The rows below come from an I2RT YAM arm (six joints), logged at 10 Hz.
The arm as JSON. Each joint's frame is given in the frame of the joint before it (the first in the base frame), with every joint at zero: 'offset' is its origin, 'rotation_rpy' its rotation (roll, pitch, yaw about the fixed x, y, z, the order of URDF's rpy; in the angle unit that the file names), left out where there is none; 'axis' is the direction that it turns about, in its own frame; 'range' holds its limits. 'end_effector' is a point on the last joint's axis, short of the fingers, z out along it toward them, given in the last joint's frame.
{
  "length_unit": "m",
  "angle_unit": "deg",
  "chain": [
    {
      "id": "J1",
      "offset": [
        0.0,
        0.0,
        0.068
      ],
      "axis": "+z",
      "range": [
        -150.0,
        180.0
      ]
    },
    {
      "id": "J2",
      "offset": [
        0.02,
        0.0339,
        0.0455
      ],
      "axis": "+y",
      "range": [
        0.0,
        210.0
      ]
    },
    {
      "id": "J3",
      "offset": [
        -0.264,
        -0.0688,
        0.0
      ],
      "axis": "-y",
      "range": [
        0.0,
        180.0
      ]
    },
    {
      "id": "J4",
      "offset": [
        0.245,
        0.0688,
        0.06
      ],
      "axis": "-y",
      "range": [
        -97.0,
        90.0
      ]
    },
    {
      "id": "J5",
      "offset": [
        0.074,
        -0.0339,
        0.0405
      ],
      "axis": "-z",
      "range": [
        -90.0,
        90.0
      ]
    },
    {
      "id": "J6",
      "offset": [
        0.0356,
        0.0,
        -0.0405
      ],
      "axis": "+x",
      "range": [
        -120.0,
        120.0
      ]
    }
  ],
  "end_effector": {
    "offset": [
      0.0,
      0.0,
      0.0
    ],
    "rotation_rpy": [
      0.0,
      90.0,
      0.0
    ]
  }
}
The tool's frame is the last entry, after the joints.
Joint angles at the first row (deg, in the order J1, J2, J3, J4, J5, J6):
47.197, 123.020, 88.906, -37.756, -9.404, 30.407
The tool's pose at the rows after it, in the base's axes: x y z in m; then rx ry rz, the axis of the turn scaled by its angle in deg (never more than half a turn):
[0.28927, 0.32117, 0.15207, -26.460, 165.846, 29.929]
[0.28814, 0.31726, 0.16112, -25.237, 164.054, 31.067]
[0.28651, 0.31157, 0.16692, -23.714, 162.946, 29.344]
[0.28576, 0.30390, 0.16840, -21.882, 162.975, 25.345]
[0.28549, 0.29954, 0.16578, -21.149, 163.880, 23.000]
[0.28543, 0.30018, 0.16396, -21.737, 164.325, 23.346]
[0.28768, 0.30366, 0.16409, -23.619, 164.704, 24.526]
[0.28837, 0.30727, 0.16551, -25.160, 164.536, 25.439]
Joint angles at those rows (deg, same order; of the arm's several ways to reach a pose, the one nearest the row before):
47.186, 121.285, 87.928, -36.553, -9.821, 30.800
46.973, 119.219, 86.566, -35.268, -9.438, 31.328
46.763, 117.490, 85.253, -35.077, -7.582, 31.726
46.341, 116.425, 84.231, -36.175, -4.946, 31.992
46.034, 116.367, 83.760, -37.186, -3.978, 32.036
46.054, 116.692, 83.853, -37.278, -4.525, 31.777
46.056, 117.601, 85.266, -37.978, -5.790, 30.740
46.271, 118.088, 86.303, -38.323, -6.482, 30.021

